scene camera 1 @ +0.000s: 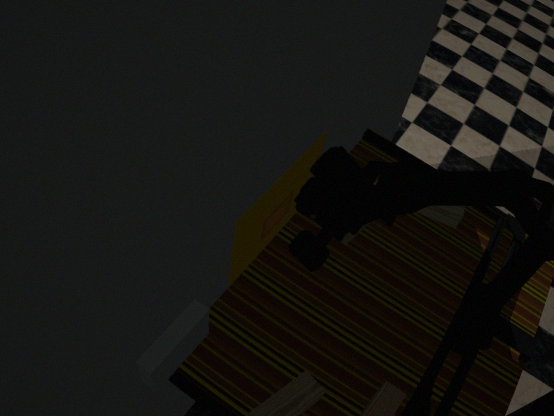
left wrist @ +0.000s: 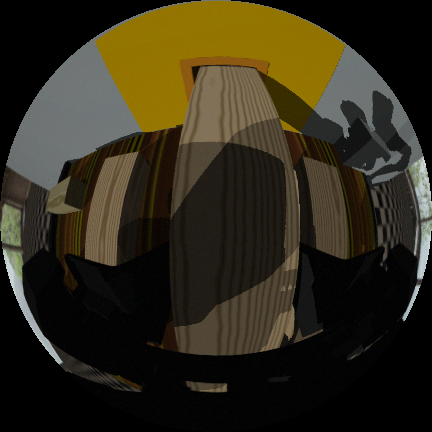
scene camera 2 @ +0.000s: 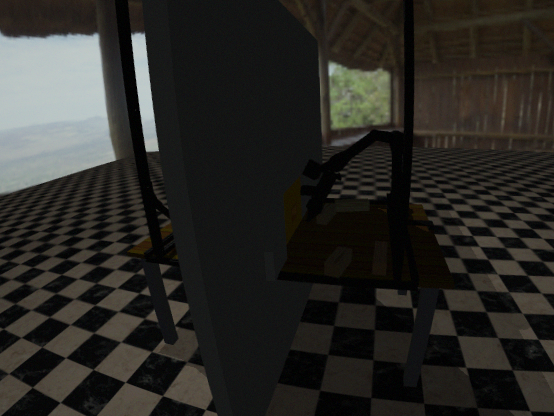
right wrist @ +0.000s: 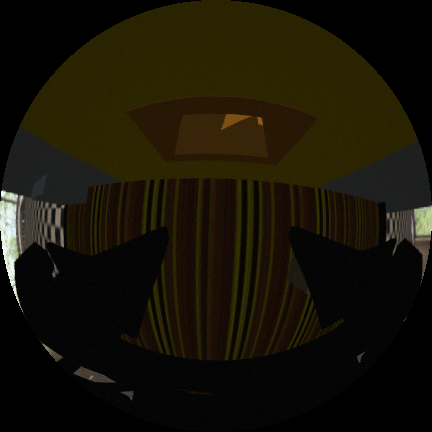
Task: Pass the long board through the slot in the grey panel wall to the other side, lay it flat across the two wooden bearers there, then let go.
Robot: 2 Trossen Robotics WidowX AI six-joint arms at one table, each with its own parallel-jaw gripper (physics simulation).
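Frame: origin at the left arm's base, x back, y left, z down, level; centimetres.
Seen in the pictures: left gripper, fingertip midpoint: [left wrist: 230, 239]; right gripper, fingertip midpoint: [scene camera 2: 308, 217] [right wrist: 230, 232]; right arm's base, origin of the base link: [scene camera 1: 463, 340].
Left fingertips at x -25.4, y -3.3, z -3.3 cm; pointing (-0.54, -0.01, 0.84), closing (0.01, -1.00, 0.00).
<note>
Pixels of each thing's top centre, then the offset from my left fingertips to it. "pt": a spot on its surface instead. Level surfaces: height alone.
- long board, middle of its top: [left wrist: 243, 190] dy -0.1, dx -1.6, dz -5.3 cm
- grey block, surface spot: [scene camera 1: 175, 340] pt dy -31.4, dx -25.1, dz -4.8 cm
- striped table, its level: dz +5.2 cm
The long board [left wrist: 225, 200] lies between the fingers of my left gripper [left wrist: 230, 239], which is shut on it. Its far end is at the orange-edged slot [left wrist: 186, 80] [right wrist: 150, 122] [scene camera 1: 277, 216] in the grey panel wall [scene camera 1: 125, 150] [scene camera 2: 235, 150]; how deep it reaches is hidden. No board shows protruding from the slot in the right wrist view. My right gripper [right wrist: 230, 232] [scene camera 1: 306, 222] [scene camera 2: 310, 201] is open and empty, facing the slot. Pale wooden pieces [scene camera 1: 292, 395] [scene camera 2: 338, 261] lie on the right arm's side; which are the two bearers is unclear.
A yellow panel [left wrist: 150, 40] [right wrist: 220, 55] [scene camera 2: 291, 215] surrounds the slot. Two wooden pieces, one at the left [left wrist: 107, 210] and one at the right [left wrist: 325, 210], flank the board. A grey block [scene camera 1: 175, 340] [scene camera 2: 270, 265] juts from the wall. The striped table [scene camera 1: 350, 310] is dim.
</note>
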